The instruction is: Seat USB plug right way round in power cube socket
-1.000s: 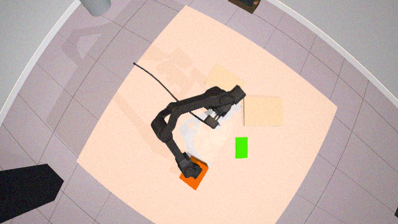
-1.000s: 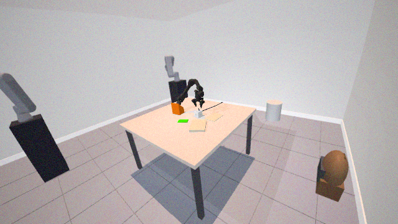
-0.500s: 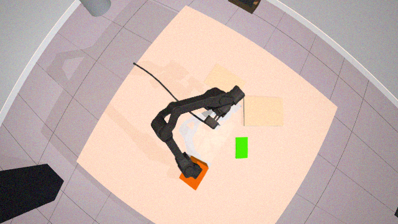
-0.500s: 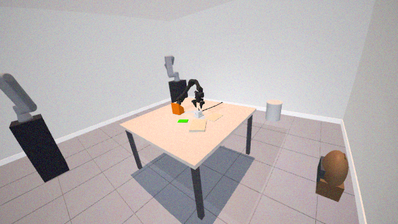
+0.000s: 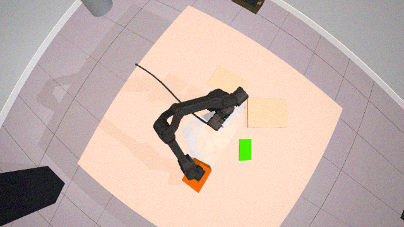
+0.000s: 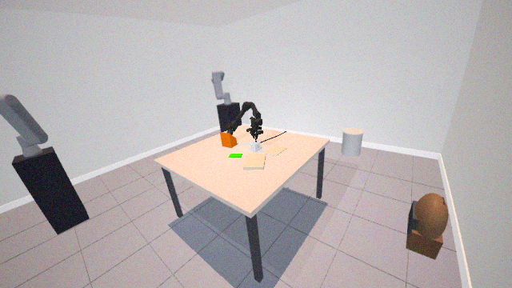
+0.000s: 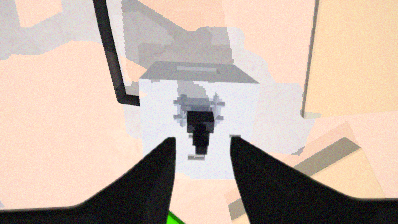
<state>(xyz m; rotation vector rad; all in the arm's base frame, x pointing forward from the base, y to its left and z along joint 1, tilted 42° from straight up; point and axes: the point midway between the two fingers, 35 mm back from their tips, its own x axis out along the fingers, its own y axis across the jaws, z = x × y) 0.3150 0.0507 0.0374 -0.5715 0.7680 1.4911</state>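
Right now my gripper tip is 2 cm above the black USB plug. Also, from my gripper tip: tan flat pad 19 cm ahead, 6 cm to the left, 10 cm below; thick tan block 17 cm ahead, 22 cm to the right, 9 cm below; green block 8 cm behind, 22 cm to the right, 10 cm below.
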